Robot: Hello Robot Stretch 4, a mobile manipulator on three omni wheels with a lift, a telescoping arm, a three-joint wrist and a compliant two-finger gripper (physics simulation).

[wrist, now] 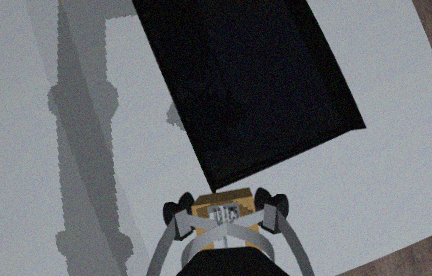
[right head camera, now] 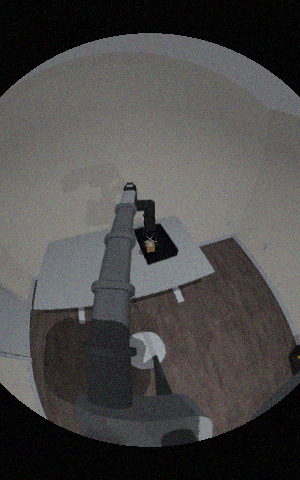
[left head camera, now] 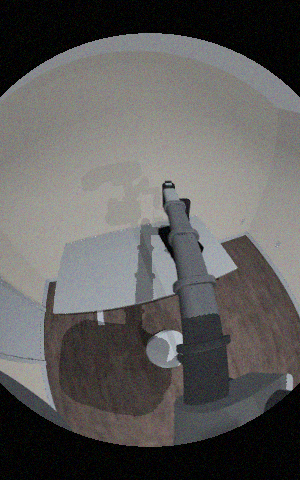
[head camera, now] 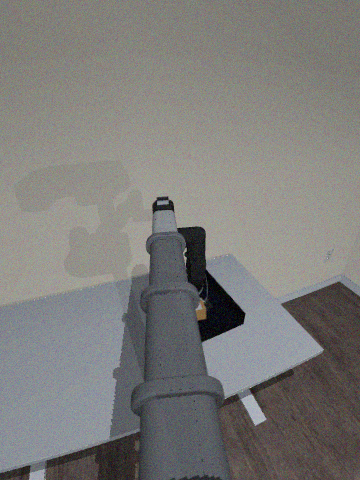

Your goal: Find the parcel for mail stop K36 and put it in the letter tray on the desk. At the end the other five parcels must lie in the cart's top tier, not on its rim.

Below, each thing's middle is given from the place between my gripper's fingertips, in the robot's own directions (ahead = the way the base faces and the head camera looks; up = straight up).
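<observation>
I find the black letter tray (head camera: 225, 314) 160 mm below my hand, and the tray is also 200 mm ahead of my hand and 50 mm to the right of it.
</observation>
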